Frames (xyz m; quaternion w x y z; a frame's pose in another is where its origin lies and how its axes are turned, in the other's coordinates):
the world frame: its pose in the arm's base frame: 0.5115 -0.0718 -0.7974 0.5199 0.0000 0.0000 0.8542
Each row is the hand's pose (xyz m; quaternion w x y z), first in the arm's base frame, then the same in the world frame.
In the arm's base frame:
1: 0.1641 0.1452 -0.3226 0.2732 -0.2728 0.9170 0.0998
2: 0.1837 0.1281 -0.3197 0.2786 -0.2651 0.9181 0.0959
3: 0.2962 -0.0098 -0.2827 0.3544 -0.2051 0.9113 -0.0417
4: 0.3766 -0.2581 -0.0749 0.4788 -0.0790 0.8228 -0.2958
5: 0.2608 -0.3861 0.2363 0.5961 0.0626 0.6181 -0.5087
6: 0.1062 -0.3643 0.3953 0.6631 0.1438 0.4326 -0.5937
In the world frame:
1: 0.3523 0.2089 0.4748 0.2273 0.6415 0.7098 -0.1815
2: 0.3281 0.1993 0.4777 0.2268 0.6464 0.7038 -0.1881
3: 0.1540 0.1628 0.5147 0.1486 0.6719 0.6490 -0.3244
4: -0.1035 0.2054 0.7225 0.0037 -0.6618 -0.4953 0.5628
5: -0.1640 0.3671 1.0337 0.1246 -0.5605 -0.2679 0.7736
6: -0.0736 0.4944 1.1927 0.1624 -0.4443 -0.1021 0.8751

